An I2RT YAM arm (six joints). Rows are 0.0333 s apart.
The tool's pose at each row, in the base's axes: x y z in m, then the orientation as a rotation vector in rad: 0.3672, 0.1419, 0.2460, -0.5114, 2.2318, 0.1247; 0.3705, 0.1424, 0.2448, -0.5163, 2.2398, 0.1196; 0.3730, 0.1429, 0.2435, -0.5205, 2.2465, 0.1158; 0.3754, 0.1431, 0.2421, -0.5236, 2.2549, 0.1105; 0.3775, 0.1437, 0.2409, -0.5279, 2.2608, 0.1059; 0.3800, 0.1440, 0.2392, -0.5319, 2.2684, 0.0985
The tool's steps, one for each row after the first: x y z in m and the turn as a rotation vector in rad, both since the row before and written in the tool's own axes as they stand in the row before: -0.0012, -0.0008, 0.0033, 0.0010, 0.0093, -0.0035; -0.0007, -0.0004, 0.0028, 0.0005, 0.0077, -0.0028; -0.0004, -0.0007, 0.0027, 0.0017, 0.0094, -0.0022; -0.0006, -0.0002, 0.0024, 0.0011, 0.0071, -0.0033; -0.0004, -0.0006, 0.0030, 0.0030, 0.0091, -0.0036
